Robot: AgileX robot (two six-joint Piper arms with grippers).
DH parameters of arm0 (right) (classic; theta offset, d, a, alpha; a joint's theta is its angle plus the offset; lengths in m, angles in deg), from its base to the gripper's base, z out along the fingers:
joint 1: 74.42 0.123 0 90
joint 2: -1.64 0 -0.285 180
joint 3: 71.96 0 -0.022 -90
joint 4: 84.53 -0.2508 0 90
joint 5: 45.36 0 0.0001 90
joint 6: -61.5 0.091 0 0
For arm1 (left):
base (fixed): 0 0 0 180
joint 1: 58.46 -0.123 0 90
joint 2: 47.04 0 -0.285 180
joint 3: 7.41 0 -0.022 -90
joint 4: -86.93 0.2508 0 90
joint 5: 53.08 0 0.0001 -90
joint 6: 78.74 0.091 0 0
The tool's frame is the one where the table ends.
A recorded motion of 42 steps. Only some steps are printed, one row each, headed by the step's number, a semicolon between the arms.
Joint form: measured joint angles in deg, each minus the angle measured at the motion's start. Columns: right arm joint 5, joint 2, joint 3, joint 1, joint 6, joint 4; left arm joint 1, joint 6, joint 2, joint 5, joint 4, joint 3.
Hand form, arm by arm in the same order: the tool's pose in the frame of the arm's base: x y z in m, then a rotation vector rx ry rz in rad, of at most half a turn. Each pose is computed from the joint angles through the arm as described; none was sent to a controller.
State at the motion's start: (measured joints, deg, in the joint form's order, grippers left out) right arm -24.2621 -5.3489 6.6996 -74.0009 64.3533 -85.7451; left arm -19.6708 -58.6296 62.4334 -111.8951 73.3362 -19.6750
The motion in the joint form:
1: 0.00 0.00 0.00 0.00 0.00 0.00; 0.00 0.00 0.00 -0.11 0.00 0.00
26: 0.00 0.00 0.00 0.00 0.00 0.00; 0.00 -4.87 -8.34 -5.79 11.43 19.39
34: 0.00 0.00 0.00 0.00 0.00 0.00; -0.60 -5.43 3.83 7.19 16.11 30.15
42: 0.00 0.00 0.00 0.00 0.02 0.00; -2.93 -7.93 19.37 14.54 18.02 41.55
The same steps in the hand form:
1: 0.0526 0.0011 0.1723 0.0527 1.8627 0.0604; 0.2378 -0.2147 0.1893 -1.3462 -2.7728 0.3059
26: 0.0526 0.0011 0.1723 0.0527 1.8627 0.0604; 0.2630 -0.2153 0.3223 1.2504 2.4823 -0.1577
34: 0.0526 0.0011 0.1723 0.0527 1.8627 0.0604; 0.3273 -0.2535 0.3066 1.1629 2.2899 -0.1013
42: 0.0526 0.0011 0.1723 0.0530 1.8627 0.0606; 0.3946 -0.2792 0.2517 1.0642 2.2718 -0.0796

